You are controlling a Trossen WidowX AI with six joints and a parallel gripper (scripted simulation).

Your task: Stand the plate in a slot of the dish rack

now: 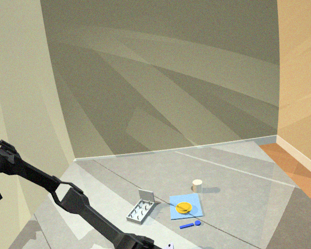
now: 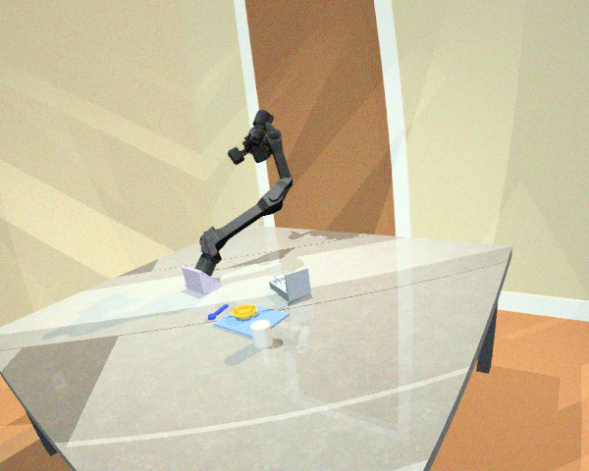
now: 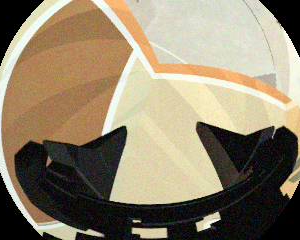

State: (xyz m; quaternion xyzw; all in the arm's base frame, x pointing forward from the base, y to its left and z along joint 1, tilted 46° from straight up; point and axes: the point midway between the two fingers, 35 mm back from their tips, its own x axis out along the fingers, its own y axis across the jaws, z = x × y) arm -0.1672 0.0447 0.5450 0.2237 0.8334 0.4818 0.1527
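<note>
Right now the yellow plate is 500 mm ahead of my gripper tip, 490 mm to the right of it and 350 mm below it. From my gripper tip the other things lie so: white cup 640 mm ahead, 550 mm to the right, 340 mm below; blue spoon 420 mm ahead, 520 mm to the right, 360 mm below; grey dish rack 490 mm ahead, 300 mm to the right, 340 mm below.
</note>
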